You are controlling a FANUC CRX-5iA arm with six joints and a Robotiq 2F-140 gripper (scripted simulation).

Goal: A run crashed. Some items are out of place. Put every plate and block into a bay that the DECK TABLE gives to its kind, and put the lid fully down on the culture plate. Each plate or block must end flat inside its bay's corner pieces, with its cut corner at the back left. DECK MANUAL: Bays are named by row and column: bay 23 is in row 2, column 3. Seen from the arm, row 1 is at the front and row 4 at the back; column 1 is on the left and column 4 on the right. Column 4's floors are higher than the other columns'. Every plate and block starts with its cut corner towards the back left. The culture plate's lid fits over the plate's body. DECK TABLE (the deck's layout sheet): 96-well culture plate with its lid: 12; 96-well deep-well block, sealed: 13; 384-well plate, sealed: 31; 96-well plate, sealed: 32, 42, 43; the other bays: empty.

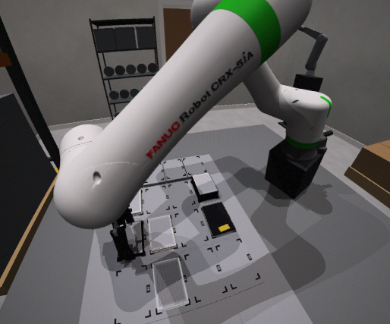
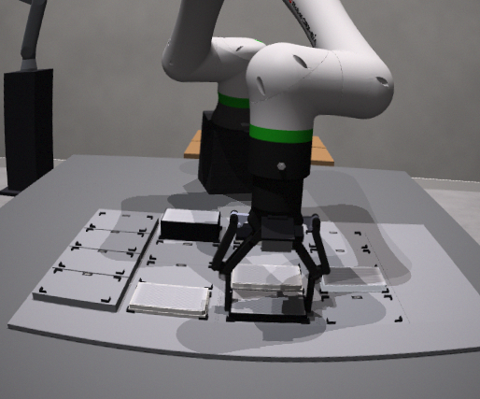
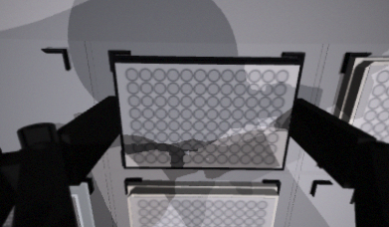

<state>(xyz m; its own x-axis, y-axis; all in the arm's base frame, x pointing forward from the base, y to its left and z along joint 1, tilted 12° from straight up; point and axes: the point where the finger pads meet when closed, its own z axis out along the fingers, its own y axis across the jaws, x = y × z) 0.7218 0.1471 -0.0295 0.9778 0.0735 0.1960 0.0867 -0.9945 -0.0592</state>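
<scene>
Now: hand 10 mm above the black-rimmed 96-well plate. Also, from my hand: 384-well plate 120 mm behind, 150 mm to the left, 10 mm below; deep-well block 310 mm behind, 190 mm to the right.
</scene>
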